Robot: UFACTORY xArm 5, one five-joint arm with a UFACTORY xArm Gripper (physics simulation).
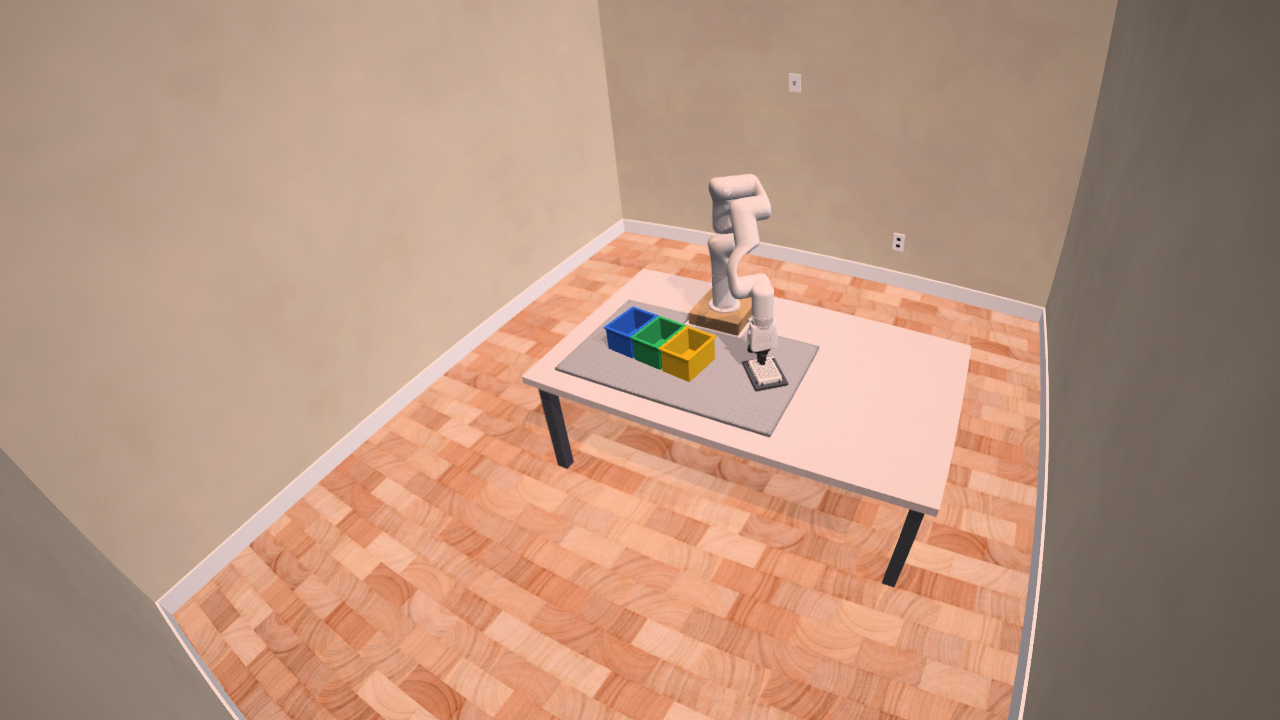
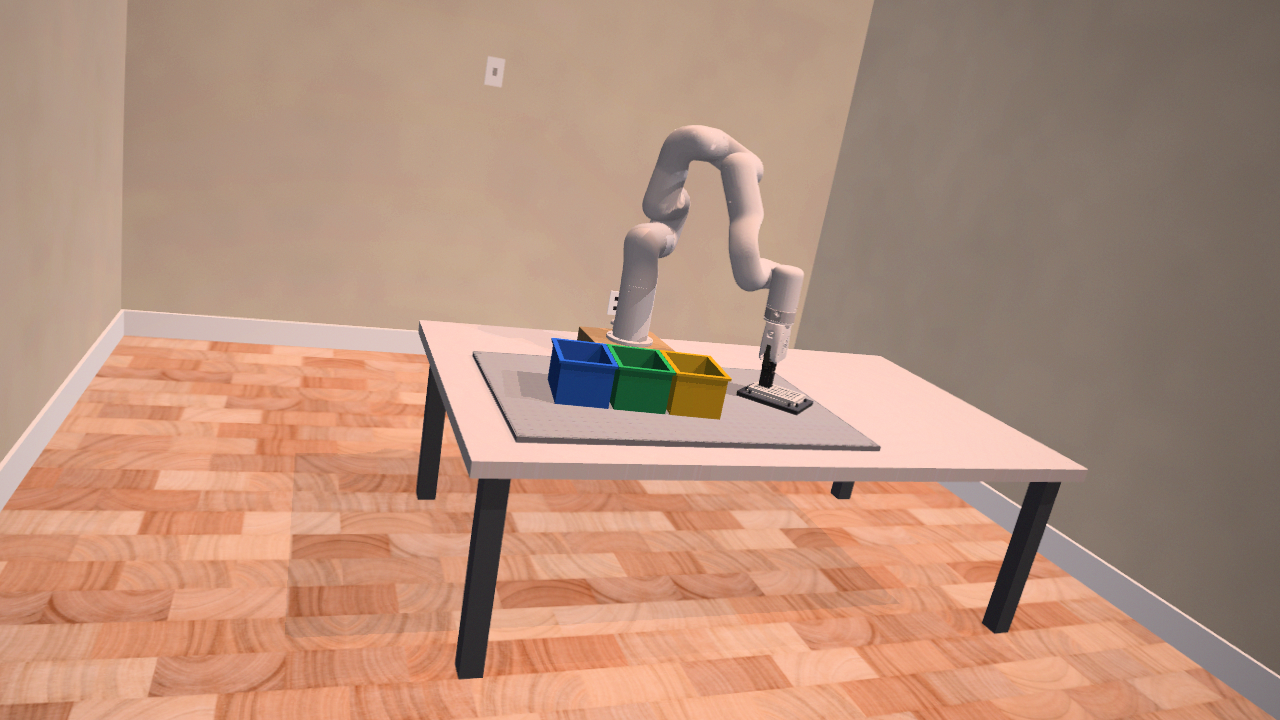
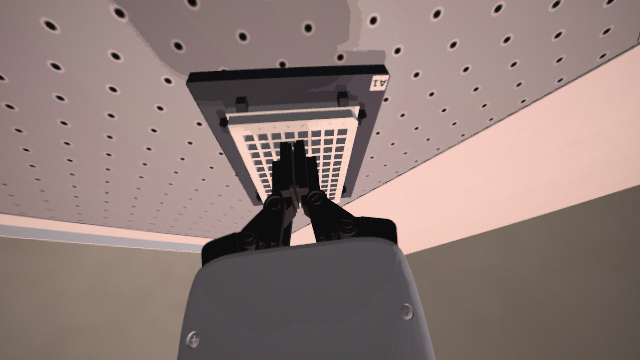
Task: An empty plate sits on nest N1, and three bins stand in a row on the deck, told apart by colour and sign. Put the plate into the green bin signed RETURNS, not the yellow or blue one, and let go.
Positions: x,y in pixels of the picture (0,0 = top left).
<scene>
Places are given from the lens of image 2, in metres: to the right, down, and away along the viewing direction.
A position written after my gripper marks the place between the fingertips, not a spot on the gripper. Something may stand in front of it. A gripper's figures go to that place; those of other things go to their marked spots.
my gripper (image 2: 765,386): 0.32, 0.07, 2.12
white plate (image 2: 782,395): 0.35, 0.09, 2.08
green bin (image 2: 635,390): -0.01, 0.07, 1.83
The marked spots on the green bin and the white plate are 0.44 m apart.
</scene>
